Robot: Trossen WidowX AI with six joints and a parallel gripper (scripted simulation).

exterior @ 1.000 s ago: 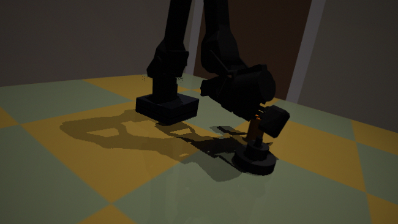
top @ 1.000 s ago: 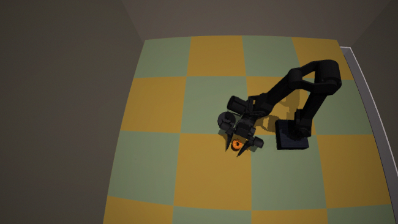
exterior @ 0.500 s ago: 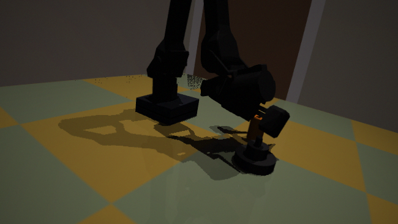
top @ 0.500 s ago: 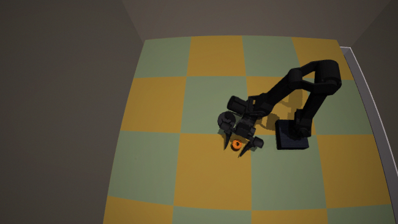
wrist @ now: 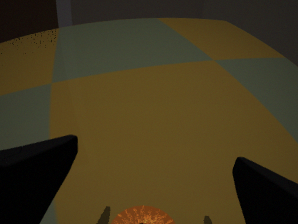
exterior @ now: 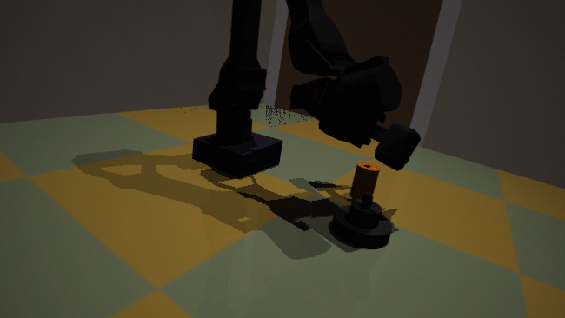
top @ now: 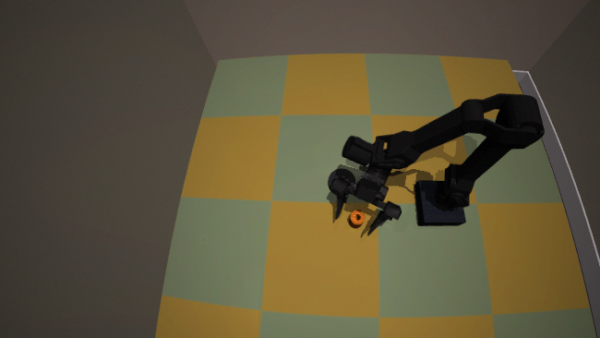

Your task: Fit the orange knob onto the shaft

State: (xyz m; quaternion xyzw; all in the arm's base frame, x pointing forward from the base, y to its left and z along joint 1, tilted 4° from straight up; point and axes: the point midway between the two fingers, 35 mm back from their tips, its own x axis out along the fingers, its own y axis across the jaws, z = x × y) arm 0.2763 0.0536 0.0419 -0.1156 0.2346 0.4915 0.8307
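The orange knob lies 6 cm below my gripper tip, 3 cm to the right of it and 2 cm behind it. Round my gripper tip: dark round pedestal (16 cm to the right, 6 cm below, 2 cm ahead).
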